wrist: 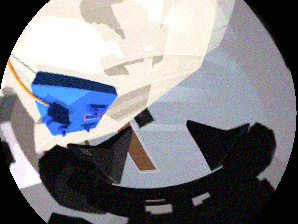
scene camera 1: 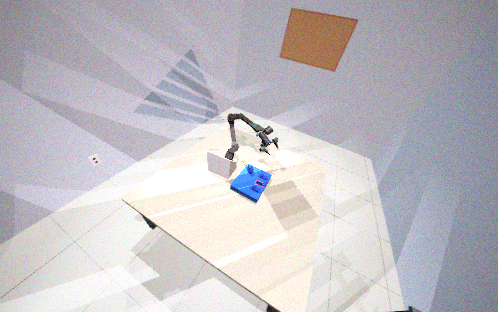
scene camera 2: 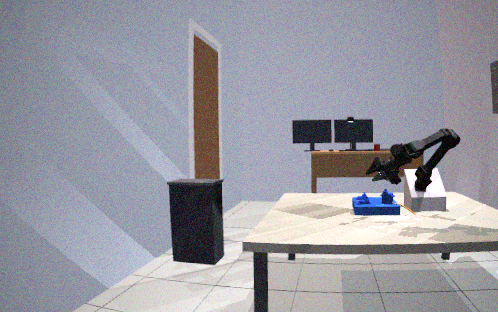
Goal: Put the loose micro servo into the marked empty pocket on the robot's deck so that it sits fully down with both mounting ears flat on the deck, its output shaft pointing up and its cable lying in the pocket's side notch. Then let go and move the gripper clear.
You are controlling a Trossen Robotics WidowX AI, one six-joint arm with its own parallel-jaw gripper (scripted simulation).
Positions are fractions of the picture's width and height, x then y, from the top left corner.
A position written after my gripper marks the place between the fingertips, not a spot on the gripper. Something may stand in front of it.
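Note:
With nothing held in it, my gripper (wrist: 0.54, 0.56) is open. I can also see a blue deck (wrist: 0.25, 0.42).

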